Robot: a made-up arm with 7 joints.
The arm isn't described. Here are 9 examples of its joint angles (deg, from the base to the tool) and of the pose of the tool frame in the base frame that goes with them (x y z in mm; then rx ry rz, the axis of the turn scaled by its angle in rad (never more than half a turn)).
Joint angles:
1: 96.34 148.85 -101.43 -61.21 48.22 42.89 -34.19
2: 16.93 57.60 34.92 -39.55 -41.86 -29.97 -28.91
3: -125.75 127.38 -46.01 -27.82 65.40 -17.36 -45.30
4: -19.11 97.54 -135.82 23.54 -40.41 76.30 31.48
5: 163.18 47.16 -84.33 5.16 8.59 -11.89 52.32
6: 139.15 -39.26 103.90 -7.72 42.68 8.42 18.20
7: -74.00 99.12 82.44 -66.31 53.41 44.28 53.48
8: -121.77 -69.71 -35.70 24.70 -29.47 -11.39 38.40
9: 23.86 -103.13 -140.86 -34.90 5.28 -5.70 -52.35
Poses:
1: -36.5 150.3 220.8 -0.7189 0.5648 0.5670
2: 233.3 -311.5 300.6 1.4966 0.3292 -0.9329
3: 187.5 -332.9 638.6 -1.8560 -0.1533 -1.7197
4: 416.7 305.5 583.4 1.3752 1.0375 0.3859
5: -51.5 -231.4 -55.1 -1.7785 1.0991 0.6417
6: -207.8 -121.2 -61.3 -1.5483 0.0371 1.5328
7: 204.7 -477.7 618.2 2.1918 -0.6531 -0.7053
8: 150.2 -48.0 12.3 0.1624 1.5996 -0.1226
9: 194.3 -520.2 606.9 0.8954 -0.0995 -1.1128
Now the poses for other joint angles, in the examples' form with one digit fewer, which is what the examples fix.
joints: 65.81 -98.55 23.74 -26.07 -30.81 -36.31 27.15
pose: -49 254 630 -0.263 -0.168 0.941
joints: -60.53 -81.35 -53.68 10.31 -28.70 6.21 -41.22
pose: -7 -489 184 -0.392 1.625 -0.994
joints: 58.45 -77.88 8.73 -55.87 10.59 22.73 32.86
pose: 160 -18 875 1.337 0.323 0.629
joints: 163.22 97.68 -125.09 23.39 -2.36 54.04 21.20
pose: 18 400 347 -1.464 -1.302 0.620
